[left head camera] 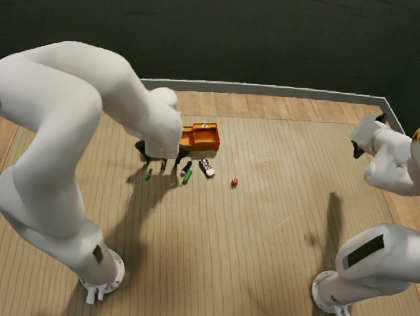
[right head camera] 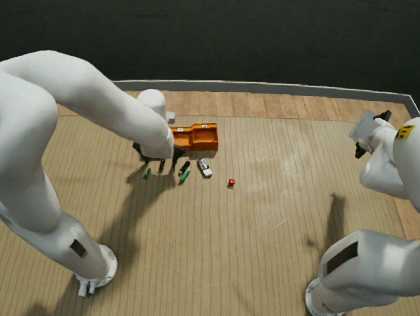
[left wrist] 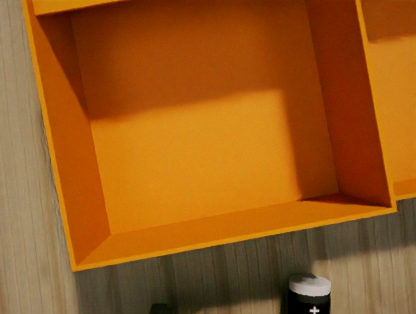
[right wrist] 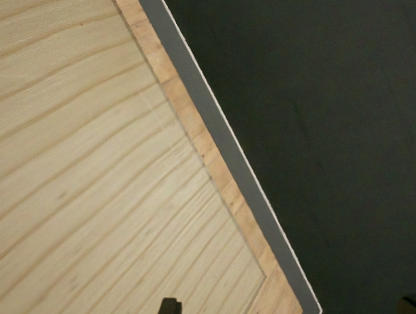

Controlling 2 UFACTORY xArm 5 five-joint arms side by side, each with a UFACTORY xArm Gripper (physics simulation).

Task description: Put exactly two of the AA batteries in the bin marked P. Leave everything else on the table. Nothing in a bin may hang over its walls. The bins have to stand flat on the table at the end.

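Pixels of known places: left gripper, fingertip midpoint: (left head camera: 162, 162) (right head camera: 161, 162); left arm's base at its link origin: (left head camera: 101, 271) (right head camera: 96, 266); right arm's base at its link origin: (left head camera: 330, 291) (right head camera: 325, 298).
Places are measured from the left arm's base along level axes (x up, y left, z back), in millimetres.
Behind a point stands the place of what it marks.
Observation:
The orange P bin (right head camera: 187, 145) @(z -424, x 31, y -220 mm) (left wrist: 406, 187) @(z -417, x 22, y -172 mm) is the middle of three joined bins, partly hidden by the left arm in the head views. Its visible part looks empty. A black AA battery (left head camera: 163, 164) @(z -352, x 14, y -142 mm) (right head camera: 162, 165) @(z -348, x 13, y -146 mm) (left wrist: 309, 295) @(z -381, x 14, y -142 mm) lies in front of the bins. My open left gripper (left head camera: 161, 163) @(z -362, x 10, y -138 mm) (right head camera: 160, 164) @(z -362, x 10, y -138 mm) hangs over it, one finger to each side; its height is unclear. A second black AA battery (left head camera: 186, 167) @(z -347, x 13, y -217 mm) (right head camera: 184, 167) @(z -347, x 12, y -218 mm) and a green AA battery (left head camera: 187, 176) @(z -313, x 13, y -221 mm) (right head camera: 185, 176) @(z -313, x 12, y -225 mm) lie to the right. My right gripper (left head camera: 369, 134) @(z -429, x 176, y -791 mm) (right head camera: 371, 133) @(z -429, x 176, y -791 mm) (right wrist: 289, 306) @(z -429, x 176, y -791 mm) is open and empty, far right.
The empty M bin (left wrist: 225, 227) @(z -408, x 32, y -114 mm) fills much of the left wrist view. The X bin (left head camera: 206, 147) @(z -431, x 17, y -280 mm) (right head camera: 205, 146) @(z -431, x 22, y -281 mm) is at the right end. A thin green AAA battery (left head camera: 148, 174) @(z -313, x 9, y -97 mm) (right head camera: 146, 173) @(z -314, x 10, y -97 mm), an eraser (left head camera: 207, 168) @(z -349, x 13, y -285 mm) (right head camera: 204, 168) @(z -349, x 13, y -284 mm) and a red die (left head camera: 234, 182) @(z -301, x 15, y -372 mm) (right head camera: 231, 182) @(z -302, x 16, y -373 mm) lie on the table.

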